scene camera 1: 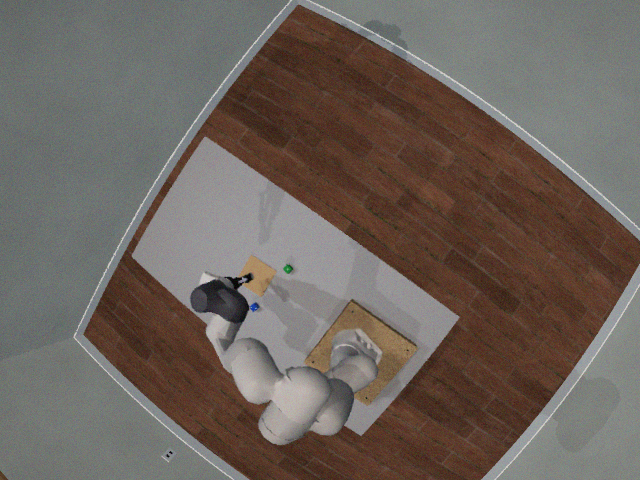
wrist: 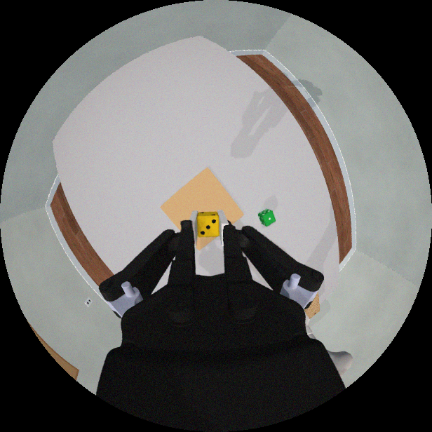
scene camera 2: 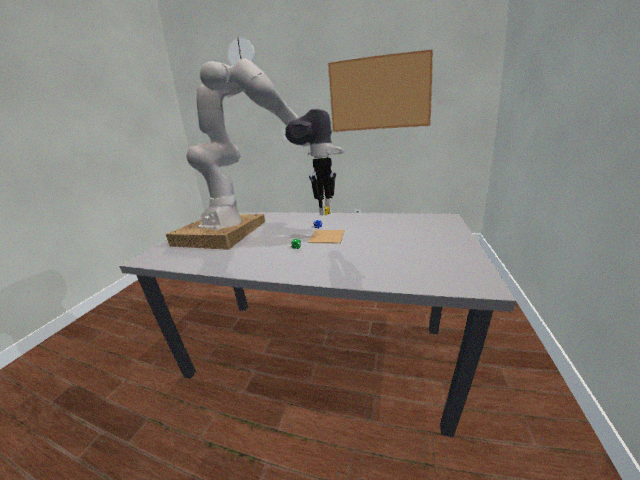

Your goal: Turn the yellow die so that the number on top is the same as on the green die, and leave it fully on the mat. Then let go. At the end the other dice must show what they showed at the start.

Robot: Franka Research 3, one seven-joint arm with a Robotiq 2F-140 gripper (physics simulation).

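The yellow die (scene camera 2: 327, 210) (wrist: 208, 225) is held between the fingertips of my gripper (scene camera 1: 250, 277) (scene camera 2: 324, 211) (wrist: 207, 218), which is shut on it and points down. The die is in the air above the tan mat (scene camera 1: 263, 272) (scene camera 2: 326, 237) (wrist: 200, 190). In the wrist view a face with three pips in a diagonal faces the camera, and a narrow strip of another face shows at its far edge. The green die (scene camera 1: 287, 268) (scene camera 2: 295, 243) (wrist: 267, 217) lies on the table beside the mat; its top number is too small to tell surely.
A blue die (scene camera 1: 254, 306) (scene camera 2: 317, 223) lies on the table off the mat, on the side towards the arm; its pips are unclear. The arm's base stands on a wooden board (scene camera 1: 395, 348) (scene camera 2: 196, 240) at one end of the grey table (scene camera 1: 206, 180) (scene camera 2: 413, 263).
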